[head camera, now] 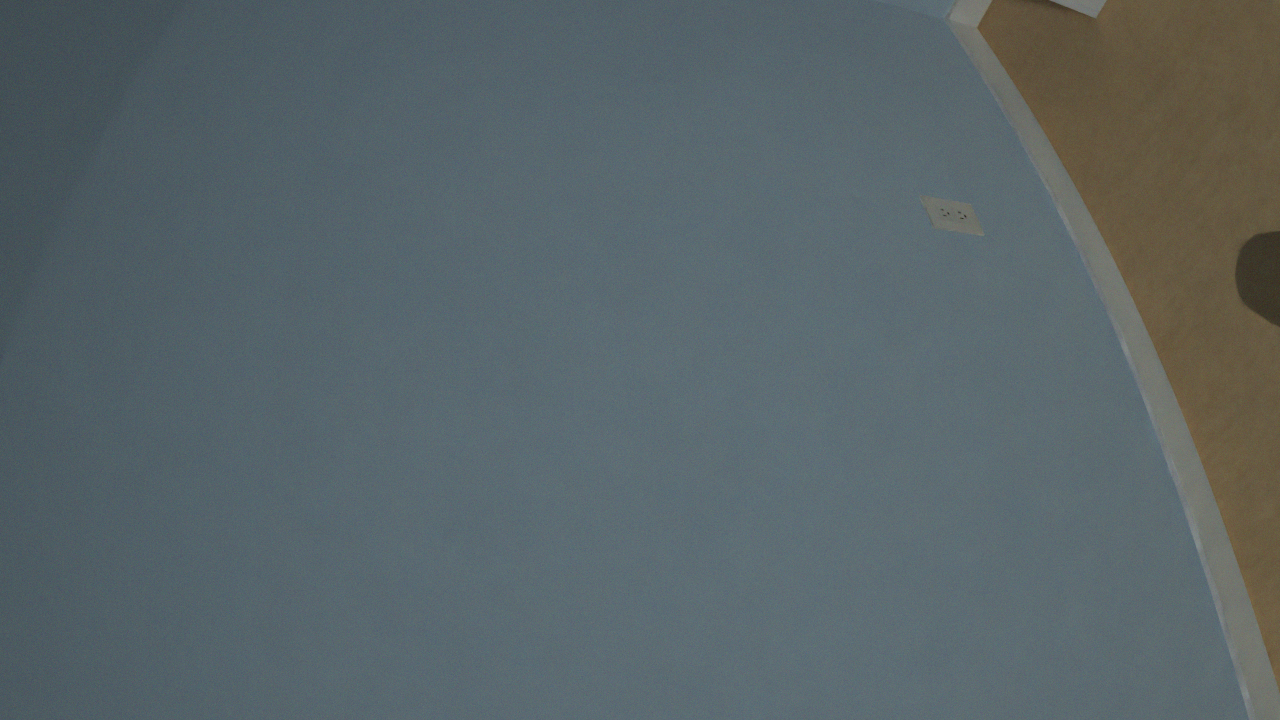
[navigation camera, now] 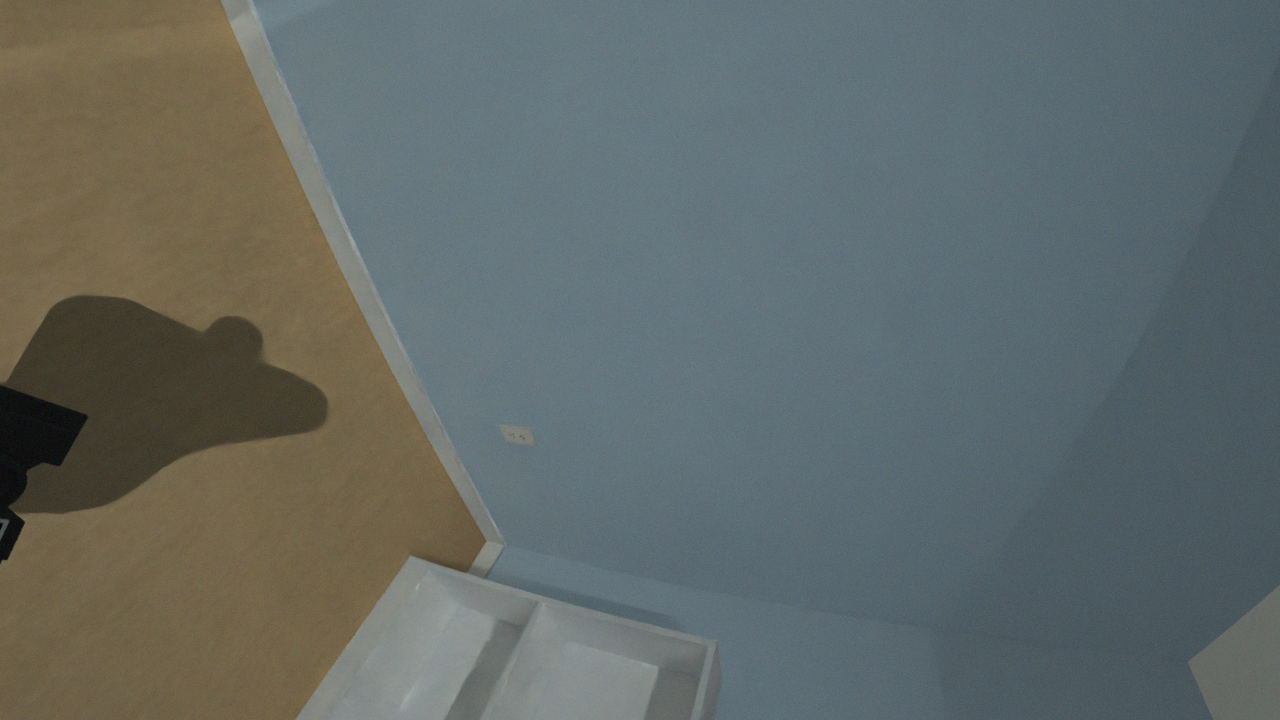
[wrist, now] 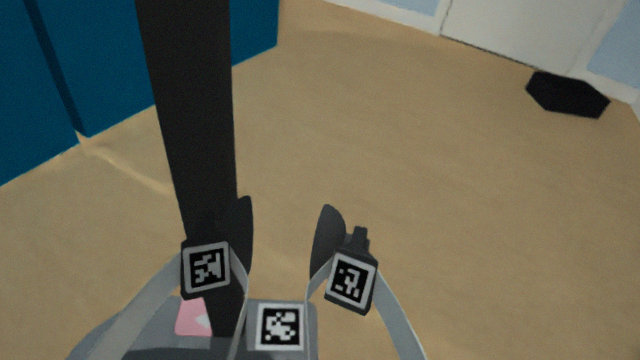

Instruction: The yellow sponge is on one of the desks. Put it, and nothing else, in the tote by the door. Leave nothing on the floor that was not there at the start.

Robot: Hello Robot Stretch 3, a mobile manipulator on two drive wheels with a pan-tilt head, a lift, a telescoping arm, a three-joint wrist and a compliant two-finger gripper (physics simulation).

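Frame: origin at the robot's base, x ahead, y left, z up, level; millimetres.
Seen in the pictures: gripper, fingertip midpoint: point(wrist: 285, 225).
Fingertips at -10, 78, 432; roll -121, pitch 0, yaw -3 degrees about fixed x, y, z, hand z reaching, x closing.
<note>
A point is followed by its place in that frame, as x, y, z.
The yellow sponge does not show in these views. In the wrist view my gripper point(wrist: 285, 225) @[-10, 78, 432] is open, with a gap between its two dark fingertips and tan floor showing through it. A black, angular object point(wrist: 567, 95) @[1204, 1139, 88] is on the floor beside the white door point(wrist: 520, 30) @[1268, 1751, 171], at the upper right of the wrist view. It may be the tote; its inside cannot be made out. No desk top shows.
Blue furniture point(wrist: 105, 60) @[-491, 777, 188] stands at the upper left of the wrist view, behind my black mast point(wrist: 190, 125) @[-67, 116, 469]. A white open shelf unit point(navigation camera: 374, 631) @[-372, -1262, 61] stands near a room corner in the navigation view. A blue wall point(head camera: 626, 358) @[461, -997, 1003] point(navigation camera: 760, 313) @[537, -873, 1132] with an outlet point(head camera: 953, 216) @[304, -1247, 402] point(navigation camera: 517, 435) @[303, -1250, 400] fills much of the head view.
</note>
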